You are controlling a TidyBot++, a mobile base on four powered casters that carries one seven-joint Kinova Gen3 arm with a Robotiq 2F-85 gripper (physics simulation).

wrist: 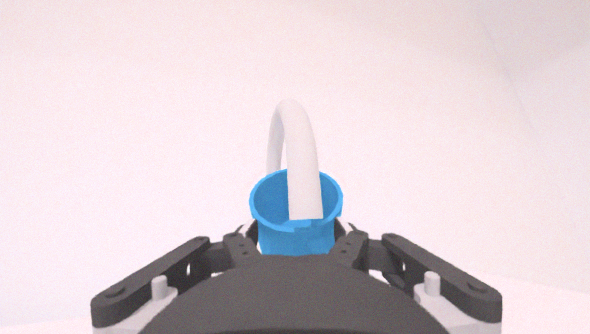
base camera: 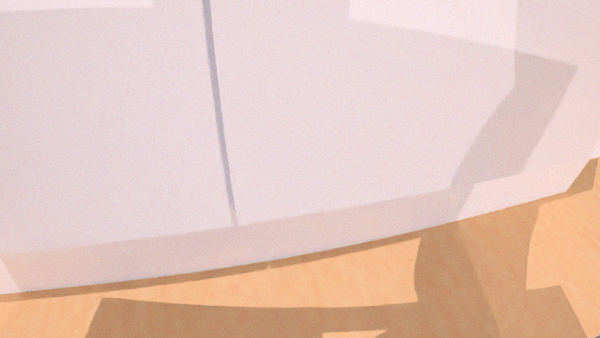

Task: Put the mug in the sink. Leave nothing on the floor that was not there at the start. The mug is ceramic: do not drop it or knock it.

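Frame: origin at the arm's base, x back, y right, z up, level; metres.
Seen in the pictures: gripper, fingertip midpoint: (wrist: 296,228).
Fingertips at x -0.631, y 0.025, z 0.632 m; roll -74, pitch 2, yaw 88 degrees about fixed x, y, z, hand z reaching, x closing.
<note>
A point is followed by its place in that frame.
The blue mug (wrist: 296,244) {x -0.625, y 0.024, z 0.620 m} is at the lower middle of the wrist view, its opening facing up and tipped somewhat toward the camera. My gripper (wrist: 296,228) {x -0.631, y 0.025, z 0.632 m} is shut on it, one finger on each side of its wall. The white faucet (wrist: 303,165) {x -0.589, y 0.031, z 0.677 m} arches beyond the mug, and its spout end overlaps the mug's opening and hides part of the inside and far rim. Whether the spout touches the mug or is inside it I cannot tell. The mug's lower part is hidden behind the gripper body. The sink basin does not show clearly in either view.
A pale wall (wrist: 150,100) {x -0.860, y -0.315, z 0.944 m} stands behind the faucet. White counter surface (wrist: 545,305) {x -0.735, y 0.365, z 0.505 m} shows at the lower right of the wrist view. In the base view, the white cabinet front (base camera: 325,125) {x -0.288, y 0.016, z -0.163 m} is close ahead above the wooden floor (base camera: 350,280) {x -0.307, y 0.071, z -0.405 m}, with arm shadows across both.
</note>
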